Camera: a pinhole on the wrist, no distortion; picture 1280 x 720 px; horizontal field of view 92.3 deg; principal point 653.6 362.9 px. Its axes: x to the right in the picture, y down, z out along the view. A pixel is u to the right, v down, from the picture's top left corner.
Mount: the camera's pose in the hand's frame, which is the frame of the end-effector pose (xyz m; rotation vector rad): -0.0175 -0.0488 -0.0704 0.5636 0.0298 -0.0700
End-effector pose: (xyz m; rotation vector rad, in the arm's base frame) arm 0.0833 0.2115 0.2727 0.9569 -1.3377 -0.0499
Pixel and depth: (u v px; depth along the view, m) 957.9 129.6 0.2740
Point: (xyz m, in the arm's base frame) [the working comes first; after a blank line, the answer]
In the camera's frame: 0.1356 -0.1040 0.2740

0.1724 -0.0889 0.1781
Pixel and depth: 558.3 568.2 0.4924
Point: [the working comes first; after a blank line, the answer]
In the camera's frame: -0.0763 0.1644 0.4924

-0.2206 -0.0963 0.0771
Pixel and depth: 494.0 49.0 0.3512
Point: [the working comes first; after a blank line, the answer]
In the camera's frame: -0.0912 -0.1793 0.3512

0.1196 -0.0426 -0.0631
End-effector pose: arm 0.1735 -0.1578 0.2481 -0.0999 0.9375 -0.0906
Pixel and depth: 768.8 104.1 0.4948
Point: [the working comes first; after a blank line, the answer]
In the camera's frame: 0.0927 -0.2083 0.4948

0.3819 -0.6450 0.3954
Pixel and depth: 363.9 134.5 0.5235
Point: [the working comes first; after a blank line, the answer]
In the camera's frame: -0.2467 -0.1945 0.5235

0.2225 -0.5861 0.6909
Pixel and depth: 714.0 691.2 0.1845
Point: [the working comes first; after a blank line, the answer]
In the camera's frame: 0.0181 0.0985 0.1845

0.2876 -0.2175 0.3292
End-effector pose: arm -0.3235 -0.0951 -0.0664 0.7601 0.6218 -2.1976
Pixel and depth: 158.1 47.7 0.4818
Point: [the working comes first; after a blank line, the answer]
In the camera's frame: -0.3883 -0.2470 0.4818

-0.5301 0.2705 0.4732
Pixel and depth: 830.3 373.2 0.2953
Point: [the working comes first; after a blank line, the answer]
In the camera's frame: 0.0849 0.0049 0.2953

-0.5783 -0.1089 0.0537
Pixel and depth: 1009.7 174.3 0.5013
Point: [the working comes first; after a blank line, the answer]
In the camera's frame: 0.2904 -0.1538 0.5013

-0.9083 -0.0899 0.0297
